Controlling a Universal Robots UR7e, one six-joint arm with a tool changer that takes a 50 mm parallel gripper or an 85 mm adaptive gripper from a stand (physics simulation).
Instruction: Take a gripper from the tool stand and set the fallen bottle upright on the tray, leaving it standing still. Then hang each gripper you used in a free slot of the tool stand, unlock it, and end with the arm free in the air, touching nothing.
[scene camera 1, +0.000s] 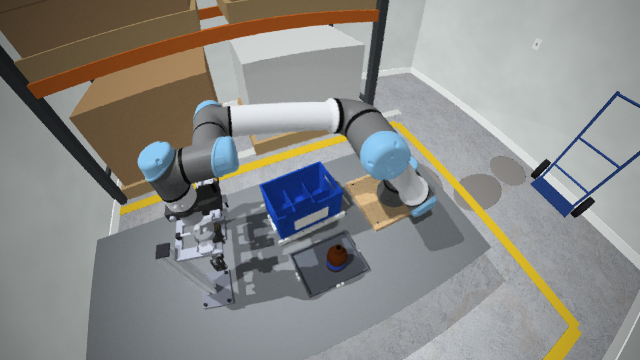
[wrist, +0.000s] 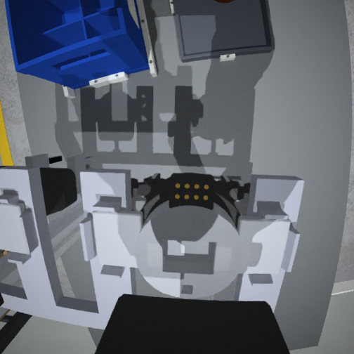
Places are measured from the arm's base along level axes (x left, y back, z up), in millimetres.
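Where they show: arm's base, link origin: (scene camera 1: 391, 193).
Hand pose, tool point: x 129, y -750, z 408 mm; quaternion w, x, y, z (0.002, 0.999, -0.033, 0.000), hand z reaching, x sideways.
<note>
Each offset is from my tool point to the top centre of the thing. "*": to the spot under its first point.
The brown bottle with a blue band @[dx +84, dy +377, dz -272 mm] (scene camera 1: 337, 257) stands upright on the grey tray @[* dx +74, dy +267, dz -427 mm] (scene camera 1: 308, 270) (wrist: 240, 30); a sliver of the bottle shows at the top edge of the wrist view. The adaptive gripper (scene camera 1: 218, 262) (wrist: 189, 190) hangs in a slot of the tool stand (scene camera 1: 218, 298) (wrist: 112, 187). Its round coupling face and gold contacts show uncovered in the wrist view, with the arm's wrist end (scene camera 1: 180, 199) above and apart from it. Its fingers are spread open and empty, partly hidden under the coupling. Another black tool (wrist: 59, 190) hangs in the slot to the left.
A blue divided crate @[dx -191, dy +330, dz -257 mm] (scene camera 1: 280, 220) (wrist: 40, 65) stands behind the tray, between the stand and the wooden base board (scene camera 1: 372, 215) of the arm. Large boxes on a rack are behind. A blue hand truck (scene camera 1: 552, 196) stands at the right wall.
</note>
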